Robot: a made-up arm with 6 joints.
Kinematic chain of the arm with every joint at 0, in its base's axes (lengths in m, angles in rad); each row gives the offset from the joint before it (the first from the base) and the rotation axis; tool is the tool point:
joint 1: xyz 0 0 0.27 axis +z
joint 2: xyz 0 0 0 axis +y
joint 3: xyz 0 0 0.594 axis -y
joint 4: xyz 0 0 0 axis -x
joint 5: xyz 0.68 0 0 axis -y
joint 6: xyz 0 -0.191 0 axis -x
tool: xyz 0 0 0
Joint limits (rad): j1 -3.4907..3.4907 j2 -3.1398..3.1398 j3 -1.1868..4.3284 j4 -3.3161..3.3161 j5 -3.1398..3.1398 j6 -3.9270..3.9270
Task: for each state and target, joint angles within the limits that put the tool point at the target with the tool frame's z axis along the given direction. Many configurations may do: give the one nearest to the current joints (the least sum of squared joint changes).
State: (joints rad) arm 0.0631 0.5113 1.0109 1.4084 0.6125 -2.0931
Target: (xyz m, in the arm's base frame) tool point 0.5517 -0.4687 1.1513 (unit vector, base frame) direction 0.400 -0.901 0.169
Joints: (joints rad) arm -0.5324 0.1396 0.3639 0.8660 1.0729 -2.7723
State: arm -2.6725 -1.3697 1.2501 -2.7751 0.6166 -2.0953
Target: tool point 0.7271 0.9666 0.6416 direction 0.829 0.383 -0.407
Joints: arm -2.0571 -1.4737 1.1874 -3.1435 0.5801 -2.5529
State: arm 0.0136 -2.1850 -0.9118 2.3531 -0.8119 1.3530
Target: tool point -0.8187 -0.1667 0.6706 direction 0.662 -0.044 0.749
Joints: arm 0.3545 -1.9776 -0.1975 2.3040 -1.1127 0.8283
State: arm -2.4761 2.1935 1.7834 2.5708 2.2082 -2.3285
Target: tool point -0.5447 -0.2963 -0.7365 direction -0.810 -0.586 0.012
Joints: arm -2.7445 3.0600 2.1706 1.9048 1.5117 -2.2207
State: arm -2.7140 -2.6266 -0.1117 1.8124 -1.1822 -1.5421
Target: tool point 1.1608 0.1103 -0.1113 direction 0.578 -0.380 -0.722
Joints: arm -2.9890 -2.2531 0.6411 1.9316 -1.1543 -1.2120
